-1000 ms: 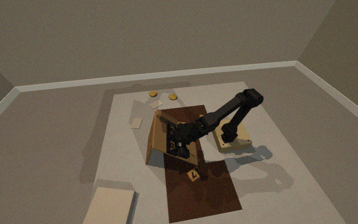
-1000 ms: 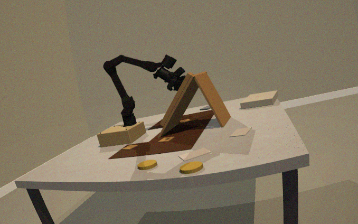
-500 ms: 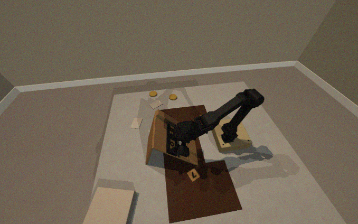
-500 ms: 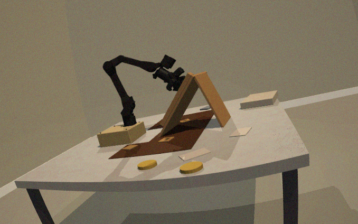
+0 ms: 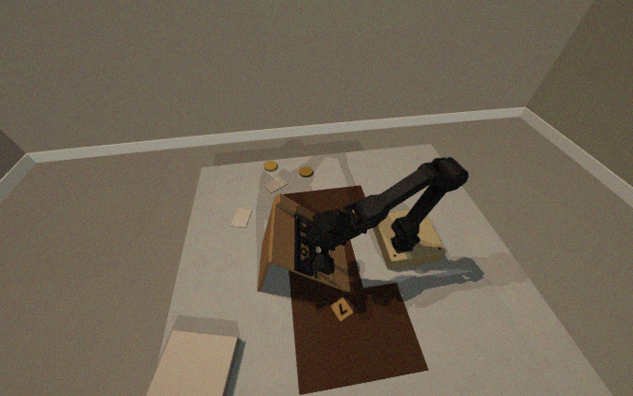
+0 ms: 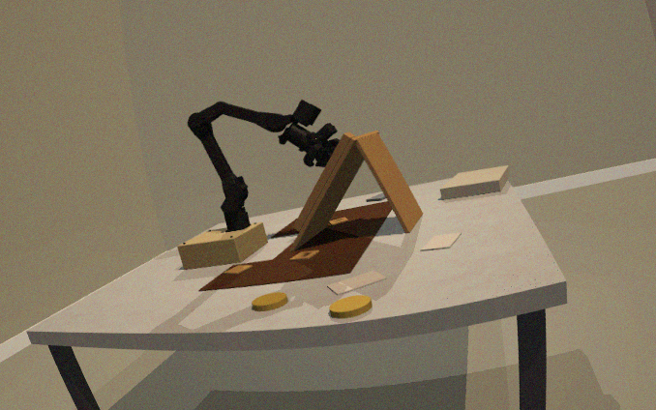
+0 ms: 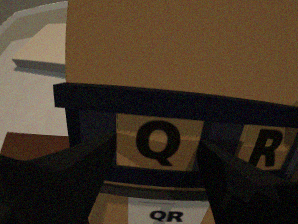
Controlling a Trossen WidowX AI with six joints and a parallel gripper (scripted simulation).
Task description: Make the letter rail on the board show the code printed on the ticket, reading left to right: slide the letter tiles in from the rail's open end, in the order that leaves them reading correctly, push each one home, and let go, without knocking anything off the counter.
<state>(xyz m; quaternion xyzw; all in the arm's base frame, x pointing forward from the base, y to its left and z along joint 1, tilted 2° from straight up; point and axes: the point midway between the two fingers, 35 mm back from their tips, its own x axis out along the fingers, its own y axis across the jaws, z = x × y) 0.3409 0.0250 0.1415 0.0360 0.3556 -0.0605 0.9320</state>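
The white ticket is 70 mm below my gripper tip, 60 mm behind it and 10 mm to the right of it. The rest, counted from my gripper tip: flat beige box 380 mm ahead, 280 mm to the left, 160 mm below; brown mat 180 mm below, 170 mm behind, 50 mm to the right.
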